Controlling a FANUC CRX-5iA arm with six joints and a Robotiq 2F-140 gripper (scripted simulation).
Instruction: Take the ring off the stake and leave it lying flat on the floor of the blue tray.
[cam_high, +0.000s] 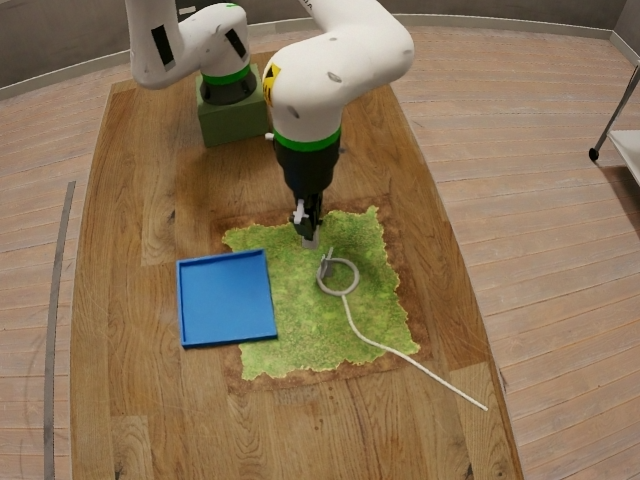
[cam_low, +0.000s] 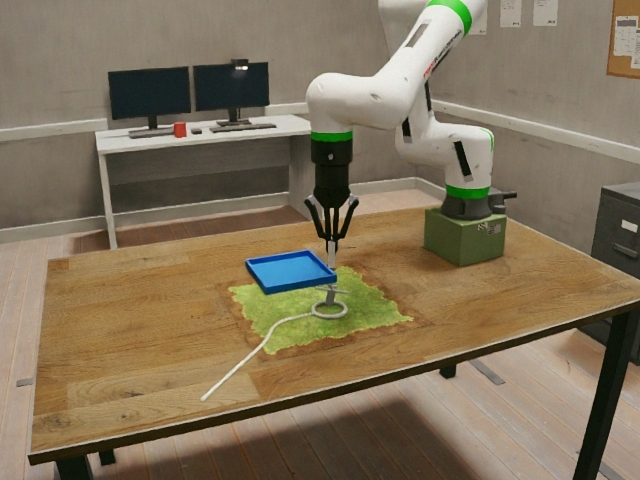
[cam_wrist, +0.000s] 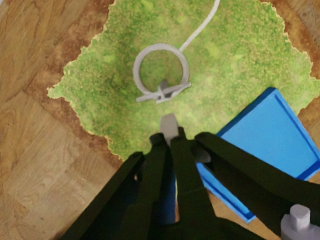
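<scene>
The ring lies 30 mm ahead of my hand, 50 mm to the left of it and 120 mm below it. Round my hand: grey stake 10 mm ahead, 30 mm to the left, 100 mm below; blue tray 50 mm ahead, 180 mm to the right, 120 mm below.
</scene>
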